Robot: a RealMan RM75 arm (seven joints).
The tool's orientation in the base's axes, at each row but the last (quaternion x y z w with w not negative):
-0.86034 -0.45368 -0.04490 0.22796
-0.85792 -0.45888 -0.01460 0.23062
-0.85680 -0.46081 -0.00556 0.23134
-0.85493 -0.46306 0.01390 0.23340
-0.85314 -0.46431 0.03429 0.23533
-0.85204 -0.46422 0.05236 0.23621
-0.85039 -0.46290 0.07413 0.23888
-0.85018 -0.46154 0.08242 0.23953
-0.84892 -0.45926 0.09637 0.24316
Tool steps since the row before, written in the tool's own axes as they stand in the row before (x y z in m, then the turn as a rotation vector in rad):
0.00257 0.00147 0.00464 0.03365 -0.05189 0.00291
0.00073 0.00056 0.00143 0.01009 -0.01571 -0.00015
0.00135 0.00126 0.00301 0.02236 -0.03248 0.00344
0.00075 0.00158 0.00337 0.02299 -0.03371 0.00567
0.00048 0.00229 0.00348 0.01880 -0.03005 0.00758
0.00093 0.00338 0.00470 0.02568 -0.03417 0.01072
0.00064 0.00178 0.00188 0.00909 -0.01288 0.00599
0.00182 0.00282 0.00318 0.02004 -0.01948 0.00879
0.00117 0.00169 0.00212 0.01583 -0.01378 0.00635
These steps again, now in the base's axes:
0.00208 0.00325 -0.00393 -0.02228 0.05198 0.02520
0.00060 0.00089 -0.00132 -0.00661 0.01524 0.00853
0.00116 0.00168 -0.00288 -0.01357 0.03419 0.01462
0.00086 0.00117 -0.00351 -0.01471 0.03612 0.01326
0.00109 0.00063 -0.00400 -0.01477 0.03176 0.00931
0.00166 0.00088 -0.00555 -0.01502 0.04037 0.00929
0.00104 0.00035 -0.00243 -0.00667 0.01539 0.00174
0.00197 0.00126 -0.00399 -0.00646 0.02838 0.00338
0.00107 0.00088 -0.00261 -0.00370 0.02148 0.00237

